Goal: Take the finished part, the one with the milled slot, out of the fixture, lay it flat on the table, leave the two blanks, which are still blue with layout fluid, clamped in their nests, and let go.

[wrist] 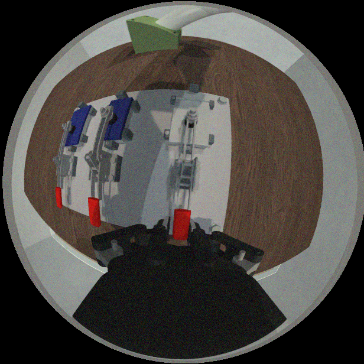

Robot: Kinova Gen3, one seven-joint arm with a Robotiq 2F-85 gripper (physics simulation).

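The finished part (pixel 202 124), pale and close in colour to the fixture plate (pixel 215 187), lies in the right nest between small grey posts. The right clamp's arm reaches over it, with its tip on or just above the part. The milled slot is not clear. The right clamp's red handle (pixel 182 224) points toward my gripper (pixel 178 223). My gripper is partly open, its narrowed fingertips standing on either side of the handle in this view, with small gaps beside it. Two blue blanks (pixel 80 125) (pixel 120 118) sit in the left and middle nests under their clamps.
The other two clamps have red handles (pixel 59 197) (pixel 94 212) to the left of my gripper. A green block (pixel 155 37) with a pale rounded object (pixel 185 19) beside it stands beyond the fixture. Brown wooden table (pixel 275 150) surrounds the fixture plate.
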